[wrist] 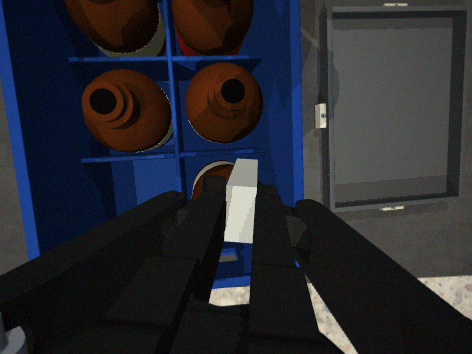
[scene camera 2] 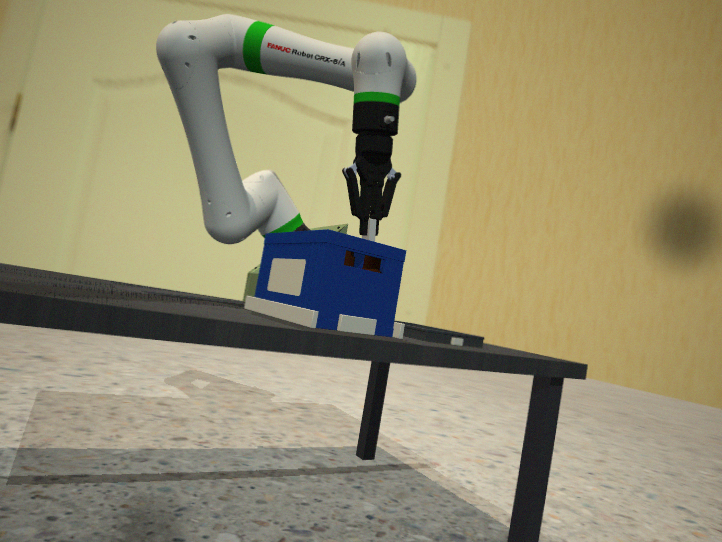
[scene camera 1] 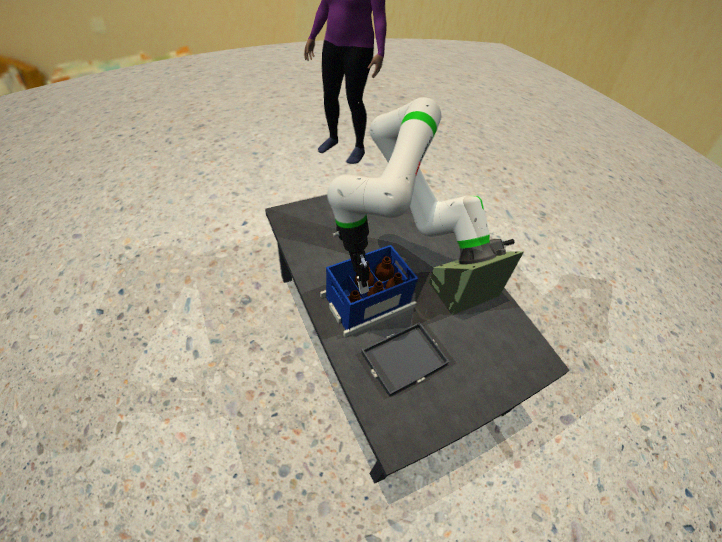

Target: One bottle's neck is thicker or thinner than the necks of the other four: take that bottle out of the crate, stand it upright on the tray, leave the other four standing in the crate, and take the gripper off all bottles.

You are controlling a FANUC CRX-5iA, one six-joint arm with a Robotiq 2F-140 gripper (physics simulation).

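A blue crate with dividers holds several brown bottles standing upright. In the wrist view two bottles stand in the middle row and two more in the far row. A fifth bottle stands in the near right cell, mostly hidden by the fingers. My gripper is shut with its pads pressed together and nothing between them. It hangs just above the crate's rim, over that near right bottle. The dark tray lies beside the crate, with nothing on it.
The crate and tray sit on a black table. The arm's green pedestal stands right of the crate. A person in purple stands on the floor beyond the table.
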